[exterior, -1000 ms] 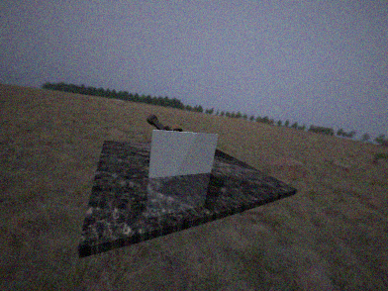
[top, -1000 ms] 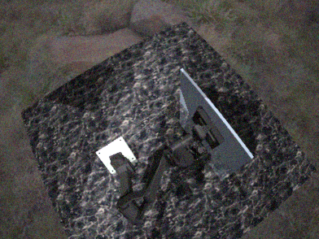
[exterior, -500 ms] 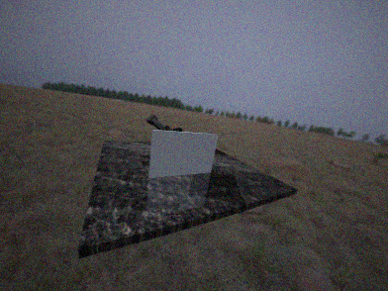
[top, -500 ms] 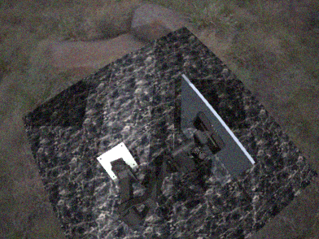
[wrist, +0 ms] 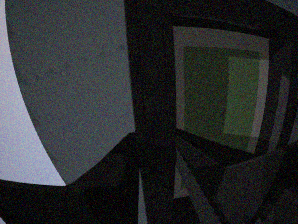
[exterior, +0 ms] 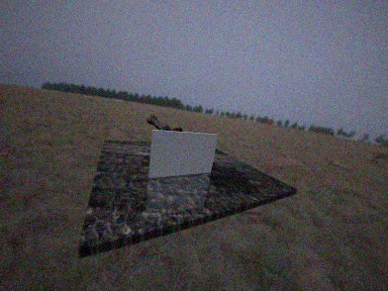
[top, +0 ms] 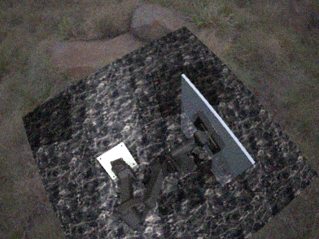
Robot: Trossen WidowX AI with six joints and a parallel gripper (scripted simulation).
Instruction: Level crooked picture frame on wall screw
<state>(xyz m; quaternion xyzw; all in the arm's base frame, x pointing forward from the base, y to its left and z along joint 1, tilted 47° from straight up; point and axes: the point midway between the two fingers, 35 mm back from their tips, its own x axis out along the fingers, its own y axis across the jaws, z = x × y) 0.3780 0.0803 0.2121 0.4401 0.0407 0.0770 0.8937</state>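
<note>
Right now the picture frame is 50 mm below my gripper tip and 10 mm to the left of it. The rest, counted from my gripper tip: wall panel 60 mm below, 30 mm to the left, 10 mm ahead.
</note>
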